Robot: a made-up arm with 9 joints.
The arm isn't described. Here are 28 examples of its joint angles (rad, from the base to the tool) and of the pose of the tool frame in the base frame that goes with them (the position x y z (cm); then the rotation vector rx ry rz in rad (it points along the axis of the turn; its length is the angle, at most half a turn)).
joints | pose
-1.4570 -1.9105 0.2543 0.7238 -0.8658 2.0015 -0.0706 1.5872 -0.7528 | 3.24 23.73 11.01 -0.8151 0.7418 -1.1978
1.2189 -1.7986 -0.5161 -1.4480 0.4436 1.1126 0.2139 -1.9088 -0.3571 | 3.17 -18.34 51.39 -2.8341 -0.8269 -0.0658
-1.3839 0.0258 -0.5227 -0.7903 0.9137 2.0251 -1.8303 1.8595 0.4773 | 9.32 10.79 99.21 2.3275 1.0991 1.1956
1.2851 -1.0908 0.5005 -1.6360 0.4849 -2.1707 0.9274 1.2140 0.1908 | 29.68 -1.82 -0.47 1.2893 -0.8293 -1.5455
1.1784 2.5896 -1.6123 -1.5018 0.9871 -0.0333 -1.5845 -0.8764 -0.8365 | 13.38 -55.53 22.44 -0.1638 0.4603 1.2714
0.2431 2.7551 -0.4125 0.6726 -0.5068 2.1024 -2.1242 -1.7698 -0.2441 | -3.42 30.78 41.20 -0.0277 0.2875 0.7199
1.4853 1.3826 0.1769 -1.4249 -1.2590 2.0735 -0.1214 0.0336 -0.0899 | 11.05 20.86 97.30 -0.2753 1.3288 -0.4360
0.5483 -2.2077 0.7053 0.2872 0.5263 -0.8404 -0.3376 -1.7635 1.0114 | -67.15 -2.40 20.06 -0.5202 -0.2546 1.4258
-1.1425 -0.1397 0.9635 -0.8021 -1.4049 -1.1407 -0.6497 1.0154 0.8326 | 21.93 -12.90 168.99 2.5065 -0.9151 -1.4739
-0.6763 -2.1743 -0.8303 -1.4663 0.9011 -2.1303 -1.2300 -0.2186 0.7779 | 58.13 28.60 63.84 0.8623 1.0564 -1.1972
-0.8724 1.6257 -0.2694 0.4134 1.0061 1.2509 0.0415 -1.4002 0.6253 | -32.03 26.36 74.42 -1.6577 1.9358 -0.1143
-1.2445 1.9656 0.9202 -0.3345 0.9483 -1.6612 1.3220 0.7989 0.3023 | -62.57 16.27 46.50 -0.2297 0.9002 2.6933
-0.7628 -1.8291 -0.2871 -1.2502 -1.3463 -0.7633 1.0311 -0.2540 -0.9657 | 45.59 -22.78 70.23 -0.9386 0.4550 -0.0083
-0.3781 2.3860 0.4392 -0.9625 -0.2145 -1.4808 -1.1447 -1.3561 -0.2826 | -82.09 18.90 30.30 0.8997 0.5108 0.0223
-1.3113 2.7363 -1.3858 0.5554 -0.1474 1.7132 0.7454 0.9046 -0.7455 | -38.26 37.80 84.15 0.5025 0.5271 -0.5310
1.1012 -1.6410 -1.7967 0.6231 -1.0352 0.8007 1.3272 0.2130 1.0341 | 6.61 -23.12 107.02 -2.2508 1.0959 1.3035
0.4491 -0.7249 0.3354 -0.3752 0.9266 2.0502 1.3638 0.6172 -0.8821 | 23.82 20.31 -11.70 0.6098 -0.1312 -1.0446
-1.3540 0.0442 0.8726 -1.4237 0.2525 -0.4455 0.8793 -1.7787 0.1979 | -38.22 9.52 94.64 -0.6054 0.0505 1.8630
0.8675 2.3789 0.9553 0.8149 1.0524 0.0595 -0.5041 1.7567 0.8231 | 7.13 5.95 112.31 2.5089 -0.5784 1.1187
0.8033 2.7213 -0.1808 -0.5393 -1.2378 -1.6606 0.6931 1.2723 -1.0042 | -50.91 -13.47 68.53 -1.5991 -1.0280 0.4632
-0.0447 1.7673 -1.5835 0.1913 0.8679 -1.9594 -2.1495 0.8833 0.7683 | 66.22 36.24 48.82 0.5602 1.8700 -0.5311
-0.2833 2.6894 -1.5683 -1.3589 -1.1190 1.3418 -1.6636 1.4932 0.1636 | 7.20 -54.38 81.58 1.5949 0.7486 1.3939
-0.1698 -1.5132 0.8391 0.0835 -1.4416 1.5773 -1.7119 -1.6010 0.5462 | 50.59 -44.60 -1.27 2.2151 -0.5107 -1.5621
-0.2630 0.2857 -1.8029 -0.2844 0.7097 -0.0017 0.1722 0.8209 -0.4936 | -4.05 -16.62 65.95 0.1856 2.1430 -1.0424
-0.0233 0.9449 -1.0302 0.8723 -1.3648 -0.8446 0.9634 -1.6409 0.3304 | 14.44 32.08 14.79 0.0809 1.1424 0.7387
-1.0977 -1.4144 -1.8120 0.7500 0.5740 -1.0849 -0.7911 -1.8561 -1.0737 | -35.84 -42.89 -2.48 -0.7284 -0.9785 -1.1948
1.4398 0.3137 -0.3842 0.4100 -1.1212 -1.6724 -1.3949 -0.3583 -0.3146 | -48.08 23.33 8.39 -1.2774 -0.3278 -1.3806
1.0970 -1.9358 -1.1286 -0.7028 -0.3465 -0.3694 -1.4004 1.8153 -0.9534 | 46.04 28.51 1.68 -0.3109 -0.5662 -2.4000
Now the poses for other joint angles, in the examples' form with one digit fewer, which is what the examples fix.
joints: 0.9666 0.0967 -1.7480 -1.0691 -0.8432 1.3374 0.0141 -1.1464 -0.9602
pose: 34.6 -41.4 63.0 0.114 -1.071 0.151
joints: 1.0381 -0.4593 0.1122 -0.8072 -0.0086 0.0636 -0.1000 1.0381 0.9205
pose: 38.7 10.7 31.4 2.040 -0.516 -1.743
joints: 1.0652 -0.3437 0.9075 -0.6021 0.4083 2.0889 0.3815 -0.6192 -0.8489
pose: 4.4 -18.6 -23.3 -1.608 -0.929 -1.194
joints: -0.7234 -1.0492 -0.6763 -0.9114 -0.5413 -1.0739 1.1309 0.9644 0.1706
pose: 9.2 16.1 87.3 -2.214 0.382 0.801
